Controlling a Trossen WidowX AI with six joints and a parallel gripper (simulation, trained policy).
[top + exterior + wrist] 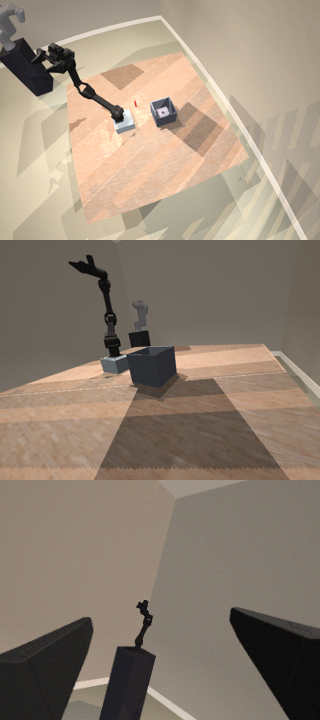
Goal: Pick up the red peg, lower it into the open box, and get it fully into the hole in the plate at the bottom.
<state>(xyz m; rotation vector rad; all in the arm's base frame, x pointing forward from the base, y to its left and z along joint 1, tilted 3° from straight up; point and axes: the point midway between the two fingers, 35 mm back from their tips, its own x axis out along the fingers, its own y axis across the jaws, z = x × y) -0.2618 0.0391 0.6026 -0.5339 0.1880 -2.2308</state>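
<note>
Right now my gripper tip is 67 cm above the red peg, 42 cm short of it and 9 cm to the right of it. From my gripper tip the other things lie so: holed plate: 66 cm below, 61 cm ahead, 8 cm to the right.
</note>
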